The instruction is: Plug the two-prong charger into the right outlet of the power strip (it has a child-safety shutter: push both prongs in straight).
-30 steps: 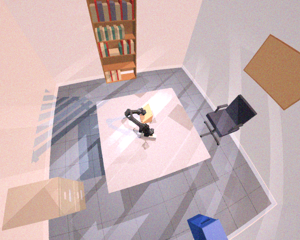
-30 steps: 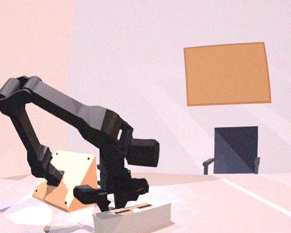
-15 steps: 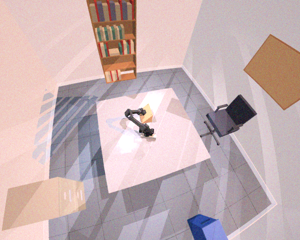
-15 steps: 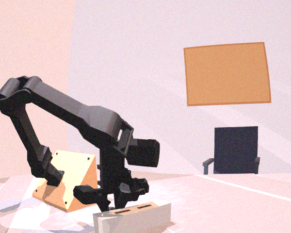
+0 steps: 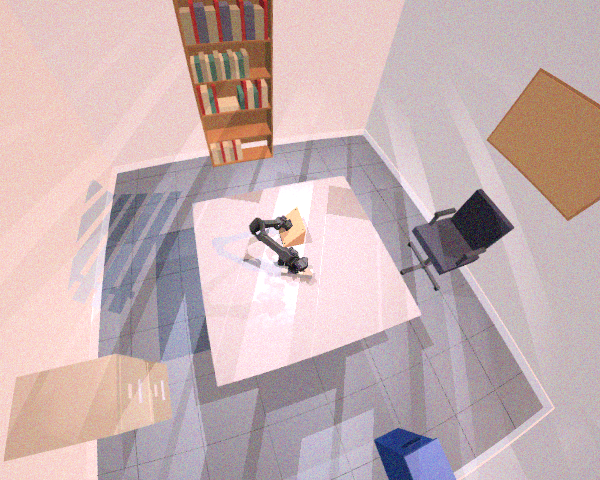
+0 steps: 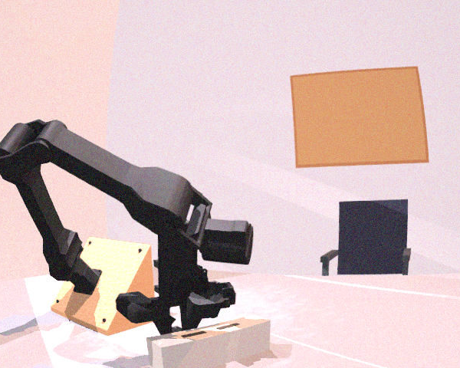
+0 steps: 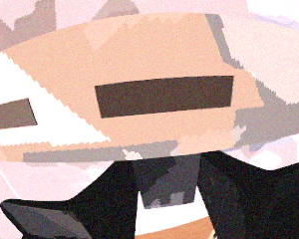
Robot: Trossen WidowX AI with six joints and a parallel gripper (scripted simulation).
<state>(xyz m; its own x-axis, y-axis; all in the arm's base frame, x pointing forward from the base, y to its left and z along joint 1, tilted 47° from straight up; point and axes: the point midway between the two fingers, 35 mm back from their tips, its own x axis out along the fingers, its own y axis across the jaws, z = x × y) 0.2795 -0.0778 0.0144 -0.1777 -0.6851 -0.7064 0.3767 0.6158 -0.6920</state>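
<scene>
Now: gripper tip 20 mm short of the black two-prong charger, 10 mm to the left of it and 10 mm below it.
</scene>
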